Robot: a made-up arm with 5 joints. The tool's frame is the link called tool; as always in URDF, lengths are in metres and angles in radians. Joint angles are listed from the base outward. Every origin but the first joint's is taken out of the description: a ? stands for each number. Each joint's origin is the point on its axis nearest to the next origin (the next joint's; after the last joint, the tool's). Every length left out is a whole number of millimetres.
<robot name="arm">
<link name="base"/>
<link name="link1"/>
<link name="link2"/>
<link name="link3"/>
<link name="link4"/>
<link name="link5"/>
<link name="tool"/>
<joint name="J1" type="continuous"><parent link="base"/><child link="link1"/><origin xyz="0.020 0.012 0.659" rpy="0.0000 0.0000 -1.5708"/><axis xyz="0 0 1"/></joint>
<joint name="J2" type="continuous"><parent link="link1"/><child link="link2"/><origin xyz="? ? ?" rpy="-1.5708 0.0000 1.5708"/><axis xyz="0 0 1"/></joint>
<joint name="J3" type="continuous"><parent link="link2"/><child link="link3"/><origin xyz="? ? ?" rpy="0.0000 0.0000 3.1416"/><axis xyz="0 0 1"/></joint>
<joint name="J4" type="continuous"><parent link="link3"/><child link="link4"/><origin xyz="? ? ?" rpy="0.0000 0.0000 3.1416"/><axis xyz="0 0 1"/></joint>
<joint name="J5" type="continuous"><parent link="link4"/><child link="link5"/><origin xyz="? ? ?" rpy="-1.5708 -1.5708 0.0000"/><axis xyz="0 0 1"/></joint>
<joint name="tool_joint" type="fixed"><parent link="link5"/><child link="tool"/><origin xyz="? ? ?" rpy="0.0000 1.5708 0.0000"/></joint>
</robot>
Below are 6 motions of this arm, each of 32 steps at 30 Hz.
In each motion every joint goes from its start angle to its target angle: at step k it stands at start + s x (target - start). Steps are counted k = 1, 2, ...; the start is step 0. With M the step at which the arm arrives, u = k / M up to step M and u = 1 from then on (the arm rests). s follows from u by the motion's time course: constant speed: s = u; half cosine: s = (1 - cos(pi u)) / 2; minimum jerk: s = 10 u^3 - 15 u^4 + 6 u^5.
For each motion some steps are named. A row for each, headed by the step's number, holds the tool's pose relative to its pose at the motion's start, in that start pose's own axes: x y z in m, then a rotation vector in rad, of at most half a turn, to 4 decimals.
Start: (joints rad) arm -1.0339 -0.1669 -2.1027 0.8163 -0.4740
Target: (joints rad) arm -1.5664 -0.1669 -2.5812 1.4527 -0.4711
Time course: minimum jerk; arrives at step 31
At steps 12, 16, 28, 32:
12: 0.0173 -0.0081 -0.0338 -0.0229 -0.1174 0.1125
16: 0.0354 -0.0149 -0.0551 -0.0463 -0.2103 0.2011
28: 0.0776 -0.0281 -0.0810 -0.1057 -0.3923 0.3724
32: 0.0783 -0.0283 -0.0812 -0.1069 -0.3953 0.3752

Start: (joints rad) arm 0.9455 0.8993 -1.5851 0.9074 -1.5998
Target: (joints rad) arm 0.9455 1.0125 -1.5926 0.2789 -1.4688
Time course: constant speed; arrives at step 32
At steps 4, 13, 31, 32:
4: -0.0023 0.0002 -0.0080 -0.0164 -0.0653 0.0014
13: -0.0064 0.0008 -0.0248 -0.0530 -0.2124 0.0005
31: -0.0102 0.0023 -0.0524 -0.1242 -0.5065 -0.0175
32: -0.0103 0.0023 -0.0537 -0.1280 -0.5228 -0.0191

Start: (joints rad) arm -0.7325 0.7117 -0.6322 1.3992 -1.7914
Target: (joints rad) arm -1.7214 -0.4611 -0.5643 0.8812 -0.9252
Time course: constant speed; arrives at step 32
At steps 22, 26, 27, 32:
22: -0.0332 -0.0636 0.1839 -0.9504 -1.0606 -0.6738
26: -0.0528 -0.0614 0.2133 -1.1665 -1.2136 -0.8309
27: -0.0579 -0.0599 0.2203 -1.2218 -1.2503 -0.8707
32: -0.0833 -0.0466 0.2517 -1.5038 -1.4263 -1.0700

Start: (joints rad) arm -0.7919 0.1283 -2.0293 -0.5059 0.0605
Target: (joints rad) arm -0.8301 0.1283 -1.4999 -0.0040 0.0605
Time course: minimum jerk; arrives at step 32
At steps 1, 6, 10, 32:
1: 0.0000 -0.0001 0.0000 0.0000 0.0000 0.0003
6: -0.0015 -0.0097 -0.0012 0.0014 -0.0043 0.0501
10: -0.0036 -0.0362 -0.0044 0.0047 -0.0163 0.1850
32: 0.0480 -0.1973 -0.0276 0.0126 -0.1002 1.0270

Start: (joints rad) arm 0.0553 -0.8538 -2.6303 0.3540 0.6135
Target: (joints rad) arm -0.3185 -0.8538 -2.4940 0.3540 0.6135
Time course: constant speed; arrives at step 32
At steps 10, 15, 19, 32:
10: -0.0074 -0.0425 0.0239 0.1168 -0.0276 0.0326
15: -0.0110 -0.0645 0.0335 0.1751 -0.0429 0.0477
19: -0.0137 -0.0824 0.0400 0.2217 -0.0558 0.0593
32: -0.0222 -0.1410 0.0542 0.3729 -0.1019 0.0930

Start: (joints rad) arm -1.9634 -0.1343 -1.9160 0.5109 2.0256
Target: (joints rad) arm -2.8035 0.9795 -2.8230 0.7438 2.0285
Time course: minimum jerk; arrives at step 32
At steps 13, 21, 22, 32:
13: -0.1424 0.1277 0.0010 -0.0295 -0.0081 -0.3097
21: -0.2158 0.4105 -0.0264 -0.1331 -0.0129 -0.7196
22: -0.2133 0.4423 -0.0321 -0.1478 -0.0126 -0.7603
32: -0.1850 0.5664 -0.0617 -0.2132 -0.0098 -0.9183

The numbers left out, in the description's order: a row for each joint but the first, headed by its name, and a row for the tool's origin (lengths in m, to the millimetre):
J2: -0.025 -0.007 0.000
J3: 0.075 -0.346 0.000
J4: -0.035 -0.183 0.000
J5: 0.083 0.100 0.000
tool: 0.029 -0.023 0.000

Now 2 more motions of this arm.
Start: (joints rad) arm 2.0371 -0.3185 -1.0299 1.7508 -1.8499
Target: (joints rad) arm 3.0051 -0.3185 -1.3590 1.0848 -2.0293
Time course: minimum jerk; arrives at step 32
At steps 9, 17, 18, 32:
9: 0.0171 0.0195 -0.0159 0.1523 -0.1198 0.0820
17: 0.0689 0.1059 -0.0361 0.6409 -0.4933 0.2408
18: 0.0756 0.1199 -0.0347 0.7098 -0.5458 0.2514
32: 0.1155 0.2124 0.0052 1.1679 -0.9017 0.2443

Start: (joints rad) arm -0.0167 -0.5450 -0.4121 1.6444 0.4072
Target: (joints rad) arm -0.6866 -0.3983 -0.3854 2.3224 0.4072
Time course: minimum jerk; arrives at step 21
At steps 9, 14, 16, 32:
9: -0.0042 -0.0070 -0.0093 -0.1644 0.0464 0.3594
14: 0.0048 -0.0215 -0.0142 -0.2805 0.1628 0.7854
16: 0.0102 -0.0256 -0.0151 -0.2972 0.2069 0.9050
32: 0.0153 -0.0285 -0.0160 -0.3049 0.2441 0.9967

